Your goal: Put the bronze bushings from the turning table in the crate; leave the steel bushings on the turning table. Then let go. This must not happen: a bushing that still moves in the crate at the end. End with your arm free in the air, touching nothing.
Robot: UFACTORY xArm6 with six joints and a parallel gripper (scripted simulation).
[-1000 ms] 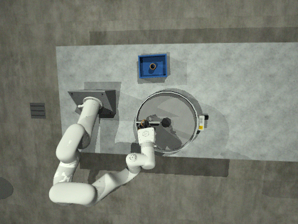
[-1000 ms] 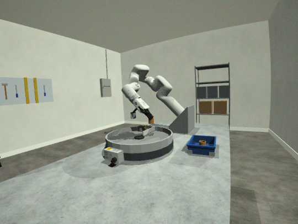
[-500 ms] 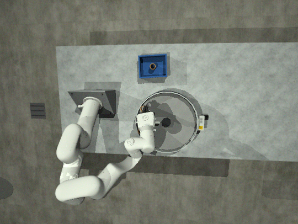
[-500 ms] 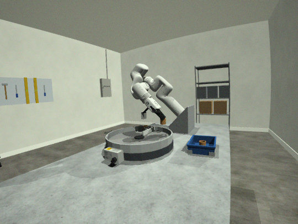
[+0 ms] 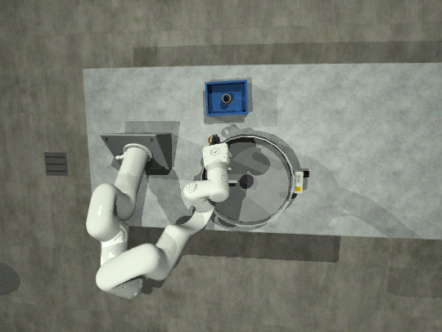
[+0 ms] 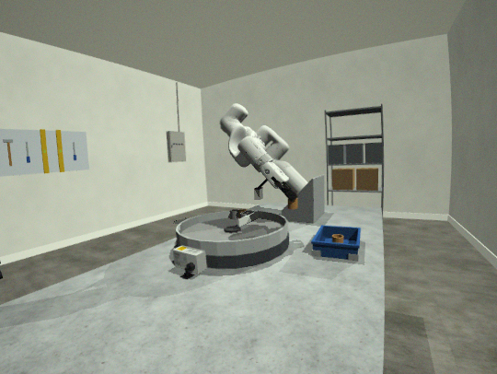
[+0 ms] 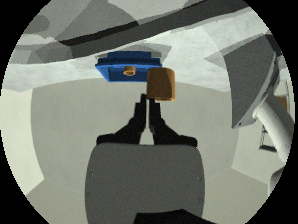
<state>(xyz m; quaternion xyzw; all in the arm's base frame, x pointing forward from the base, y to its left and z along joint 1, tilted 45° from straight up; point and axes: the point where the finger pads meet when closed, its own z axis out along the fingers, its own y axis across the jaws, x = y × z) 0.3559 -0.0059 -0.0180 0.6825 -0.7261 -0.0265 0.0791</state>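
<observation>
The blue crate lies 18 cm to the left of my hand, 15 cm below it and 6 cm ahead of it. The rest, counted from my hand: round turning table (21 cm to the right, 12 cm below, 10 cm ahead).
</observation>
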